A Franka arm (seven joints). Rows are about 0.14 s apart.
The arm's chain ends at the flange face. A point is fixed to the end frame.
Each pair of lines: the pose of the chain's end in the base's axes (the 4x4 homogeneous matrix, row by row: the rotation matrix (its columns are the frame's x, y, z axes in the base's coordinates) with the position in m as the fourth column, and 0 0 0 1 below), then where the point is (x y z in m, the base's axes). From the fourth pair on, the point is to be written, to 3 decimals.
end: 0.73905, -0.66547, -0.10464, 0.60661; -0.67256, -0.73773, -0.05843, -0.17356; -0.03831, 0.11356, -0.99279, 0.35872; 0, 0, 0, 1
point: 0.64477 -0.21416 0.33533
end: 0.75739, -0.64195, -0.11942, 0.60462; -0.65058, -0.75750, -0.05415, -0.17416; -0.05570, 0.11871, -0.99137, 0.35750; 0, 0, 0, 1
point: 0.64354 -0.21346 0.33317
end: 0.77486, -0.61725, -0.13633, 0.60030; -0.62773, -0.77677, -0.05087, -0.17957; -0.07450, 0.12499, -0.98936, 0.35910; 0, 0, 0, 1
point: 0.63988 -0.21755 0.33377
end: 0.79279, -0.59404, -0.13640, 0.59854; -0.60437, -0.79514, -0.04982, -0.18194; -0.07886, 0.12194, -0.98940, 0.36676; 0, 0, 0, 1
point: 0.639 -0.219 0.341
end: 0.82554, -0.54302, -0.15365, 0.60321; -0.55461, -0.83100, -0.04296, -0.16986; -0.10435, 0.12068, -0.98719, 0.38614; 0, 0, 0, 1
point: 0.645 -0.204 0.359
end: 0.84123, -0.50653, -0.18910, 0.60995; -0.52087, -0.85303, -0.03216, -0.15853; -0.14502, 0.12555, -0.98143, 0.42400; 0, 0, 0, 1
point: 0.652 -0.190 0.395
